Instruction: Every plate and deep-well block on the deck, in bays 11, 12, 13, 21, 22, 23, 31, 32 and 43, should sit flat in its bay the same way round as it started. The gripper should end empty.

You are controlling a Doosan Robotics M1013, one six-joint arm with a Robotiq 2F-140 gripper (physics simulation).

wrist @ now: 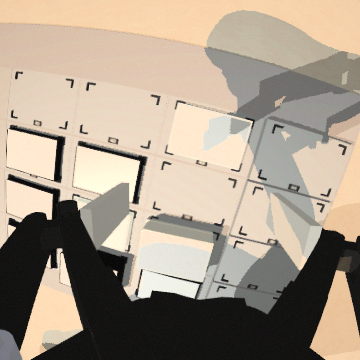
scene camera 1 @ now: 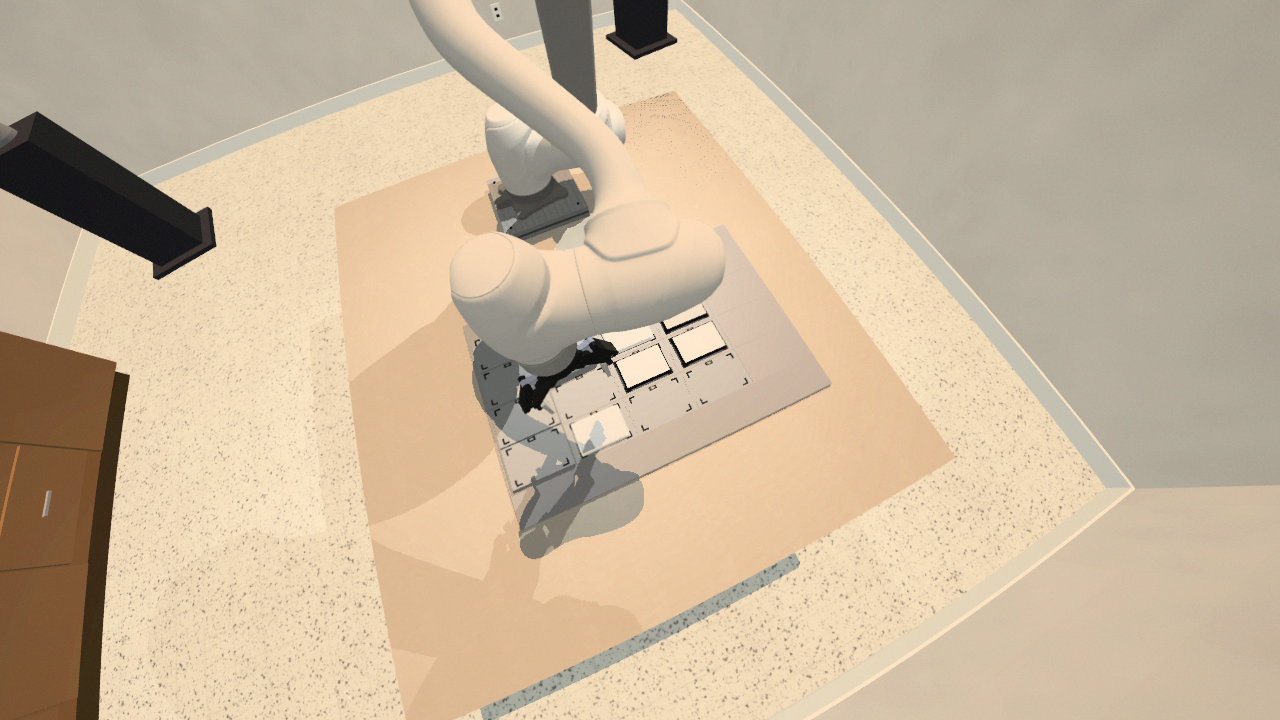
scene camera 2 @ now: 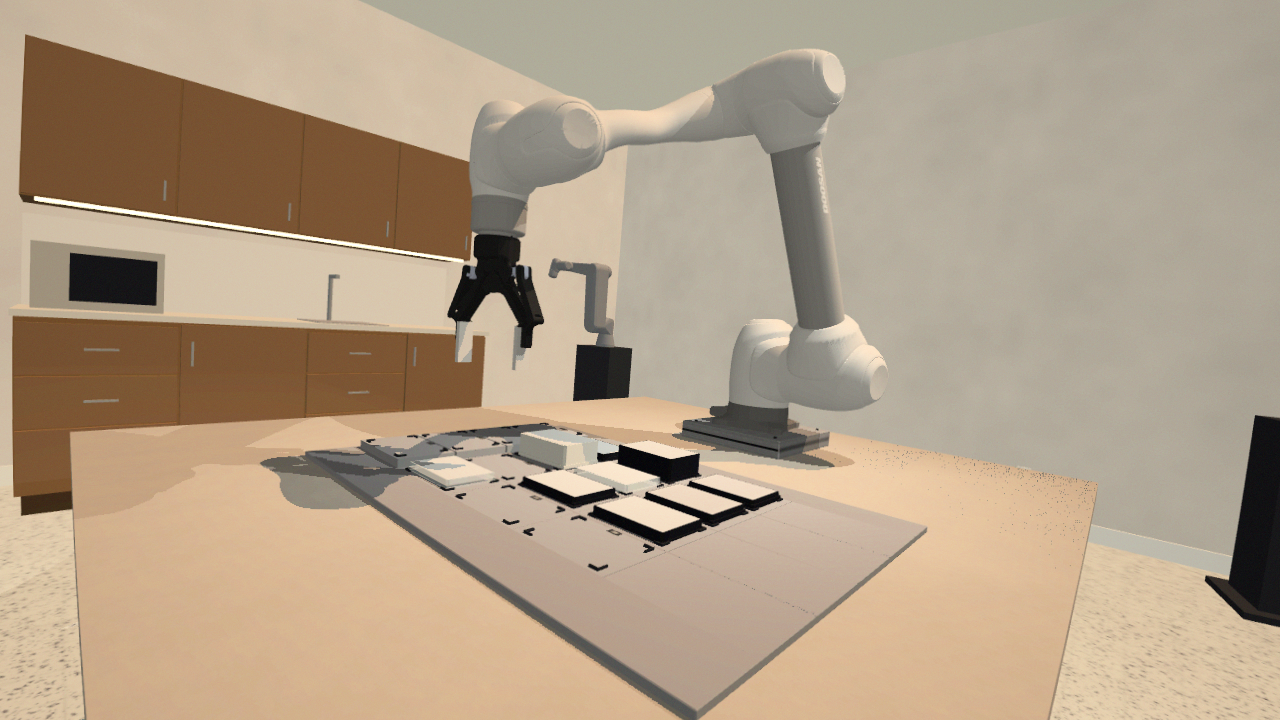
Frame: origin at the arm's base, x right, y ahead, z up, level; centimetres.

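Where they show: gripper, fingertip midpoint: (wrist: 197, 202) (scene camera 1: 578, 389) (scene camera 2: 490, 365); arm's base, origin of the base link: (scene camera 1: 533, 192) (scene camera 2: 756, 425).
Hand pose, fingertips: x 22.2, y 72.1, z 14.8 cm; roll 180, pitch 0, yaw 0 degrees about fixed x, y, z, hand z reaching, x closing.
Note:
Each offset is from my fingertips to the top centre of the thing. "spot": to the spot under its first point. Level surfaces: height alone.
My gripper (scene camera 1: 570, 376) (scene camera 2: 489, 353) (wrist: 197, 202) is open and empty, high above the deck @(dz -17.9 cm) (scene camera 1: 783, 371) (scene camera 2: 707, 617) (wrist: 100, 57). A thin white plate @(dy +5.9, dx +1.3, dz -16.4 cm) (scene camera 1: 601, 431) (scene camera 2: 452, 471) (wrist: 212, 132) lies flat in a front bay. A tall white block @(dy -14.9, dx -3.5, dz -13.4 cm) (scene camera 2: 547, 449) (wrist: 175, 250) sits flat, with a plate @(dy -25.6, dx -4.8, dz -16.4 cm) (wrist: 167, 286) behind it. A tall black-sided block @(dy -22.5, dx -20.9, dz -13.7 cm) (scene camera 2: 659, 460) stands beside it. A white plate @(dy -12.0, dx -18.9, dz -16.4 cm) (scene camera 2: 619, 476) lies near a black-edged plate @(dy -1.5, dx -16.9, dz -16.4 cm) (scene camera 1: 642, 366) (scene camera 2: 570, 486) (wrist: 106, 167). Three more black-edged plates form a row: front @(spot: dy +1.9, dx -32.9, dz -16.4 cm) (scene camera 1: 699, 342) (scene camera 2: 647, 516) (wrist: 31, 155), middle (scene camera 2: 696, 501) and back @(spot: dy -17.8, dx -38.0, dz -16.4 cm) (scene camera 2: 735, 489). The arm hides several bays in scene camera 1.
The deck lies on a tan table @(dz -18.9 cm) (scene camera 1: 850, 465) (scene camera 2: 295, 573). The arm's base (scene camera 1: 541, 210) (scene camera 2: 760, 431) stands behind the deck. Brown cabinets (scene camera 2: 241, 367), a smaller arm on a black pedestal (scene camera 2: 601, 371) and another black pedestal (scene camera 2: 1260, 519) stand beyond the table.

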